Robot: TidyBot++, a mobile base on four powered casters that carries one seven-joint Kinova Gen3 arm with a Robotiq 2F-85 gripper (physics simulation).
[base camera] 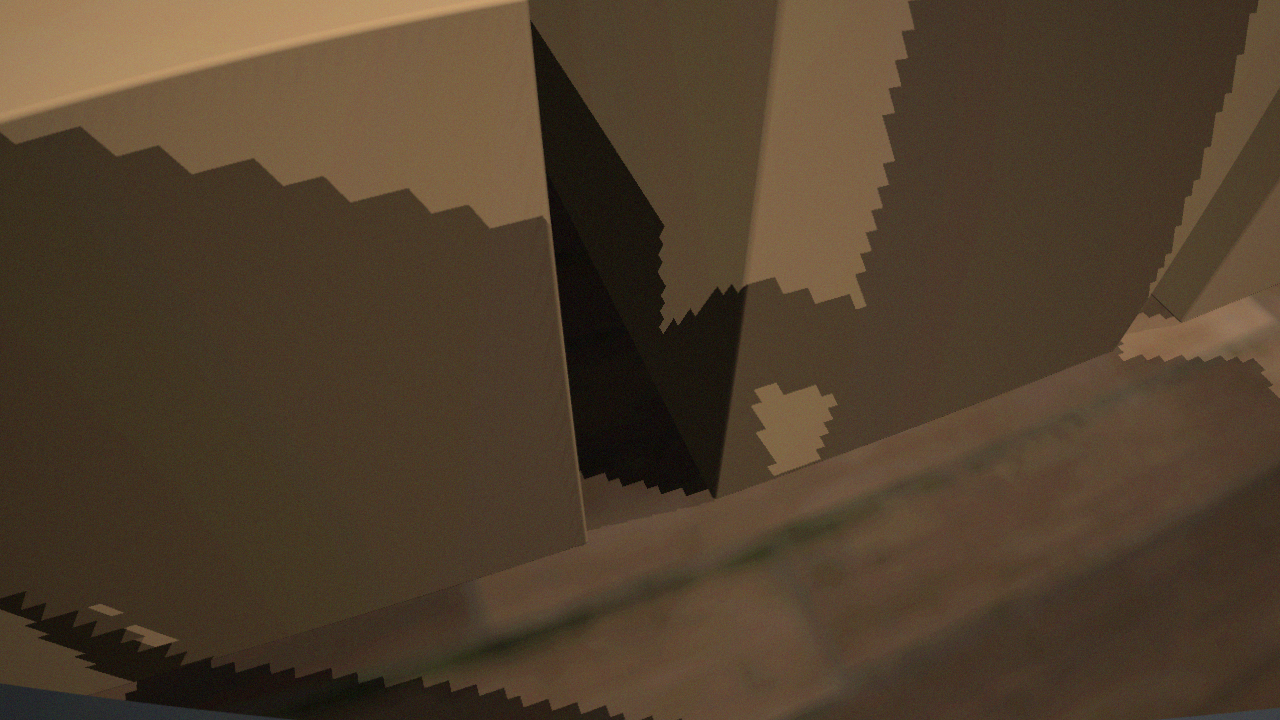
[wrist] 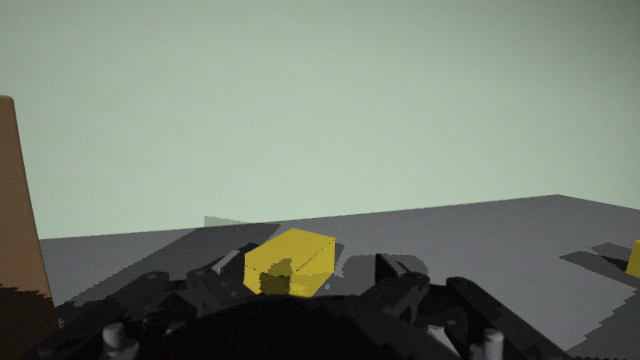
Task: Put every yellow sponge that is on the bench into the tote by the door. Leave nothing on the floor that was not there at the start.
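Places are measured from the arm's base along level axes (x up, y ahead, z left), in metres.
Where they show: gripper, fingertip midpoint: (wrist: 310, 267).
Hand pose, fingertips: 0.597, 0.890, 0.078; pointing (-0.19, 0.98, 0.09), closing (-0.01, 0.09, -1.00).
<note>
After its pixels a point has its place, as x, y, z.
A yellow sponge (wrist: 300, 250) {0.562, 0.981, 0.098} lies on the grey bench top (wrist: 500, 235) {0.518, 1.156, -0.237} in the wrist view, low and just left of centre. My gripper (wrist: 310, 267) {0.597, 0.890, 0.078} is open, with nothing held. The sponge shows in the gap between the fingertips, closer to the left one, and the dark gripper body hides its lower edge. How far the sponge is beyond the tips is hard to tell. Part of another yellow block (wrist: 634, 262) {0.535, 1.029, -0.327}, likely a sponge, shows at the right edge of the wrist view. The tote by the door is not recognisable in either view.
A brown block (wrist: 22, 210) {0.645, 0.839, 0.211} stands at the left edge of the wrist view. A pale green wall (wrist: 320, 100) {0.756, 1.236, 0.098} rises behind the bench. In the base view, large tan boxes (base camera: 268, 376) {-0.225, 0.235, 0.113} (base camera: 984, 179) {-0.221, 0.334, -0.132} stand very close on the wooden floor (base camera: 698, 608) {-0.397, 0.237, -0.028}, with a dark gap between them.
</note>
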